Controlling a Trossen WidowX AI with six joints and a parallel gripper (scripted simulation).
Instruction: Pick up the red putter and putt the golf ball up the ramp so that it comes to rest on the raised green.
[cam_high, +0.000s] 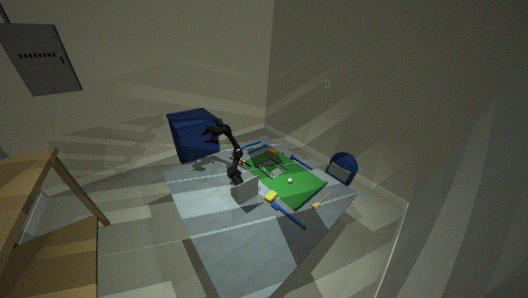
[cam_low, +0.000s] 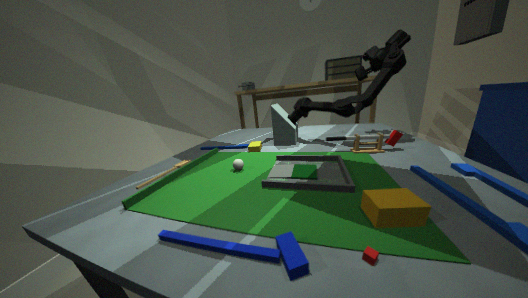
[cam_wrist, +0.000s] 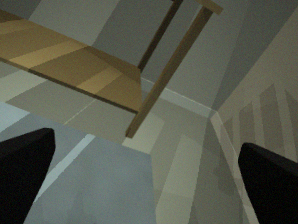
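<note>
Now: the wooden rack 29 cm ahead of my gripper tip, 12 cm to the right of it and 31 cm below it. Round my gripper tip: green mat 51 cm ahead, 51 cm to the right, 34 cm below; then small red cube 78 cm ahead, 31 cm to the right, 34 cm below; then white golf ball 46 cm ahead, 64 cm to the right, 32 cm below.
</note>
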